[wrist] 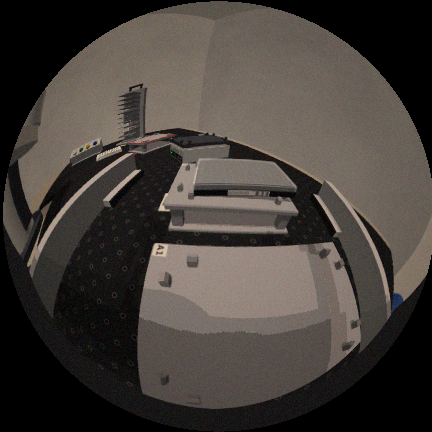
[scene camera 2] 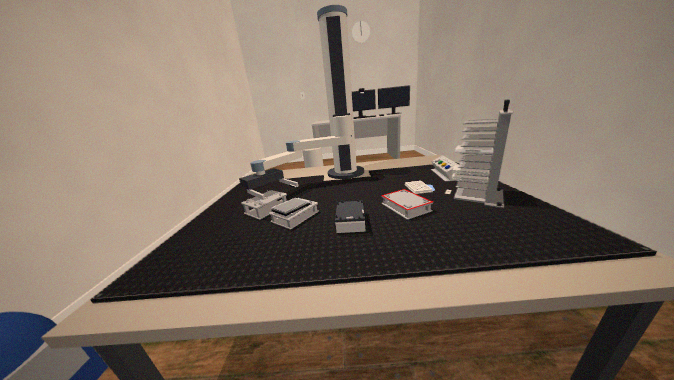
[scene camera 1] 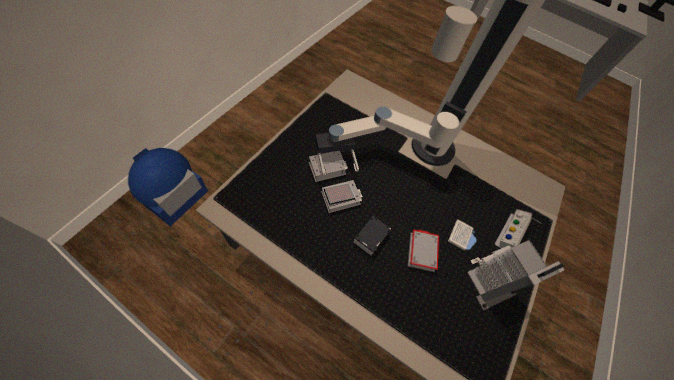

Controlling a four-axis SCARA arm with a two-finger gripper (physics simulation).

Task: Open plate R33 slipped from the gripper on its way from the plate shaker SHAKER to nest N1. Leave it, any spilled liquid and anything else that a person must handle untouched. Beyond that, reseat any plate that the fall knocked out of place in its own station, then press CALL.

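Frame: origin at the arm's base, x right, y back, z down, level; centimetres.
Seen in the pictures: gripper, fingertip midpoint: [wrist: 230,168] [scene camera 2: 281,190] [scene camera 1: 340,172]; arm's base, link origin: [scene camera 2: 345,173] [scene camera 1: 432,148].
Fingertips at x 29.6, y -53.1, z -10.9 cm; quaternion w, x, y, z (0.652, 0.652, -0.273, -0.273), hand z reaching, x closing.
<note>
Offsets run from my fingertips to a thing's top centre. "spot": to the spot under its first point.
My gripper [scene camera 1: 340,171] [scene camera 2: 280,191] [wrist: 230,168] is open and empty, low over bare nest N1 @[dx +9.6, dy +3.5, dz +3.0 cm] [scene camera 1: 334,161] [wrist: 240,285], one finger on each side in the wrist view. Ahead of it, a plate @[dx -4.8, dy -7.7, dz +2.8 cm] [scene camera 1: 341,193] [scene camera 2: 291,206] [wrist: 240,175] with pink wells rests off-centre on nest N2 @[spot: dx -6.1, dy -9.3, dz +9.1 cm] [scene camera 2: 295,218] [wrist: 230,217], seemingly on its pins, with a dark gap below. Open plate R33 @[dx -63.0, dy +11.3, dz +8.2 cm] [scene camera 1: 461,234] [scene camera 2: 418,187] [wrist: 109,153] lies on the mat beside a blue spill [scene camera 1: 470,243] [scene camera 2: 431,188]. The button panel @[dx -84.5, dy +27.5, dz +1.3 cm] [scene camera 1: 514,228] [scene camera 2: 444,167] [wrist: 86,151] shows green, yellow and blue buttons; the CALL label is unreadable.
The dark-topped shaker @[spot: dx -28.1, dy -16.3, dz +4.1 cm] [scene camera 1: 372,234] [scene camera 2: 350,211] [wrist: 199,141] stands between N2 and a red-edged station @[dx -51.1, dy -7.5, dz +5.1 cm] [scene camera 1: 424,249] [scene camera 2: 407,199]. A tall plate rack [scene camera 1: 529,256] [scene camera 2: 500,160] [wrist: 143,112] stands near the panel. A small white tag @[spot: dx -73.9, dy +3.5, dz +9.4 cm] [scene camera 1: 475,260] [scene camera 2: 448,192] lies near the rack.
</note>
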